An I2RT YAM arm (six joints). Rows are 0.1 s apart.
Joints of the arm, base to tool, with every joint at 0 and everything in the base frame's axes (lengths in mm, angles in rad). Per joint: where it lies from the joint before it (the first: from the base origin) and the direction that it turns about. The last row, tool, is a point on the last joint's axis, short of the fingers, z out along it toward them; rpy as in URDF.
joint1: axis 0 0 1 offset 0.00 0.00 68.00
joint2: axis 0 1 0 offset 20.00 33.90 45.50
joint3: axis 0 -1 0 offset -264.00 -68.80 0.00
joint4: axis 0 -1 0 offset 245.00 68.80 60.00
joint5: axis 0 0 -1 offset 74.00 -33.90 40.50
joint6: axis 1 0 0 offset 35.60 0.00 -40.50
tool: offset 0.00 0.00 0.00 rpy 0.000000 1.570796 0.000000
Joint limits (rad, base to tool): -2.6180..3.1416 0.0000..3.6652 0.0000..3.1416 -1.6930..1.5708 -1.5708..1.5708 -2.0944..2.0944
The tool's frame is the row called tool.
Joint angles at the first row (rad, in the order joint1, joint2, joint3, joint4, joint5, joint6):
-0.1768, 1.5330, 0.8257, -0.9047, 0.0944, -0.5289
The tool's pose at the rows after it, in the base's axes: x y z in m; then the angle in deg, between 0 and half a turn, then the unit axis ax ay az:
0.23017, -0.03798, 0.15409, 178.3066, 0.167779, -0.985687, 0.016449
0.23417, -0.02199, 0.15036, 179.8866, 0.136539, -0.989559, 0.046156
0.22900, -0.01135, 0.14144, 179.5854, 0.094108, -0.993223, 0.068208
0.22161, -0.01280, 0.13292, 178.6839, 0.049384, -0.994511, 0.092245
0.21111, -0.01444, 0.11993, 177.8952, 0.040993, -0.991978, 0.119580
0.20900, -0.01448, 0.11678, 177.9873, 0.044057, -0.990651, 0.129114
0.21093, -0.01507, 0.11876, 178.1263, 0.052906, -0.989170, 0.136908
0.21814, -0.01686, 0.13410, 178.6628, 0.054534, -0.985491, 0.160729
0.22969, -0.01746, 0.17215, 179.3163, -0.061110, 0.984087, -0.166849
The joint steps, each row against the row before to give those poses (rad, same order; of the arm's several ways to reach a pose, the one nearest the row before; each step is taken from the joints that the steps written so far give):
0.0195, 0.0000, -0.0004, 0.0241, -0.0538, 0.0347
0.0774, 0.0000, -0.0171, 0.0526, 0.0500, 0.1392
0.0515, 0.0000, -0.0412, 0.0328, 0.0458, 0.1370
0.0004, 0.0000, -0.0409, 0.0225, 0.0496, 0.0915
0.0000, 0.0000, -0.0645, 0.0527, 0.0557, 0.0184
0.0026, -0.0001, -0.0163, 0.0194, 0.0190, -0.0038
0.0000, -0.0003, 0.0087, -0.0030, 0.0157, -0.0188
0.0000, -0.0176, 0.0550, -0.0584, 0.0473, -0.0057
0.0000, -0.0492, 0.1247, -0.1339, 0.0091, -0.0202

